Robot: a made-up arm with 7 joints.
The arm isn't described. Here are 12 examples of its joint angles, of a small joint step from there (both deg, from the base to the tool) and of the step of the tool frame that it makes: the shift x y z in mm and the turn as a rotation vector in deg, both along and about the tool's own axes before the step.
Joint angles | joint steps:
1: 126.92 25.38 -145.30 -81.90 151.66 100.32 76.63 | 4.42 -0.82 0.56 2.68 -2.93 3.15 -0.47
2: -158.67 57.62 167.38 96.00 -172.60 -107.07 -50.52 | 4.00 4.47 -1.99 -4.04 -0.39 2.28 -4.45
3: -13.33 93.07 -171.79 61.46 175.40 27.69 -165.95 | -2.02 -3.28 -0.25 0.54 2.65 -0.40 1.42
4: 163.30 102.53 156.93 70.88 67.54 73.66 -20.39 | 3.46 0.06 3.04 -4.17 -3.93 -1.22 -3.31
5: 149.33 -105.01 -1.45 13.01 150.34 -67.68 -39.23 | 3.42 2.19 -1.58 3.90 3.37 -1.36 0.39
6: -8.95 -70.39 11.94 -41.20 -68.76 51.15 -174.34 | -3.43 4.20 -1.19 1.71 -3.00 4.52 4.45
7: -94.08 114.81 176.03 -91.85 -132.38 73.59 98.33 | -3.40 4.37 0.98 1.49 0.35 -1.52 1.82
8: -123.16 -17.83 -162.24 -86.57 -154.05 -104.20 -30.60 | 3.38 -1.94 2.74 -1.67 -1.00 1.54 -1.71
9: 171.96 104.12 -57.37 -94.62 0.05 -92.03 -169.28 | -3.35 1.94 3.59 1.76 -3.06 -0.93 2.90
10: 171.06 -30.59 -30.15 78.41 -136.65 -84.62 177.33 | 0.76 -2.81 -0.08 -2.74 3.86 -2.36 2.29
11: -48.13 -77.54 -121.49 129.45 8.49 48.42 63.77 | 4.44 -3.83 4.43 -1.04 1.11 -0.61 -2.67
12: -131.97 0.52 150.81 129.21 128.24 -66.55 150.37 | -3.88 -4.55 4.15 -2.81 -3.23 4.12 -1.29
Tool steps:
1: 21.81 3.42 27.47 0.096 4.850 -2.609
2: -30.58 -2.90 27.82 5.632 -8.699 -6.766
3: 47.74 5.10 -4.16 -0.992 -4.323 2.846
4: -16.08 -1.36 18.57 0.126 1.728 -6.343
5: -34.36 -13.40 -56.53 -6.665 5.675 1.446
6: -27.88 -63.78 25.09 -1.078 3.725 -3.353
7: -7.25 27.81 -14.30 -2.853 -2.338 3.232
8: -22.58 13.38 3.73 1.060 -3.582 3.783
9: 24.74 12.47 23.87 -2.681 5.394 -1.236
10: 12.17 19.52 30.55 5.921 1.186 -0.924
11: 9.98 21.85 -19.91 -3.379 -3.762 -6.509
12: -22.46 -23.76 3.77 -4.977 0.046 -3.822
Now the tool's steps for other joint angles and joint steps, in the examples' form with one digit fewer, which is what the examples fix.
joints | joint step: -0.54 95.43 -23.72 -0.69 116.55 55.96 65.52 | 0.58 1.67 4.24 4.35 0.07 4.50 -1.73
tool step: -32.5 -20.7 2.9 -2.52 -1.86 5.30
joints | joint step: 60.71 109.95 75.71 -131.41 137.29 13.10 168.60 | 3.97 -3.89 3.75 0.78 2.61 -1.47 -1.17
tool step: 2.4 6.6 13.4 -0.62 -7.75 2.88
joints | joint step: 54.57 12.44 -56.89 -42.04 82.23 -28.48 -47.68 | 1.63 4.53 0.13 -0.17 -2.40 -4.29 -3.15
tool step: 30.5 8.5 29.8 -3.09 -0.26 -2.65
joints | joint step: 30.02 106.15 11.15 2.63 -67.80 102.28 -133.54 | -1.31 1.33 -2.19 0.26 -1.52 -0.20 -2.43
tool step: 0.9 -2.7 -21.8 3.58 -1.14 -2.42
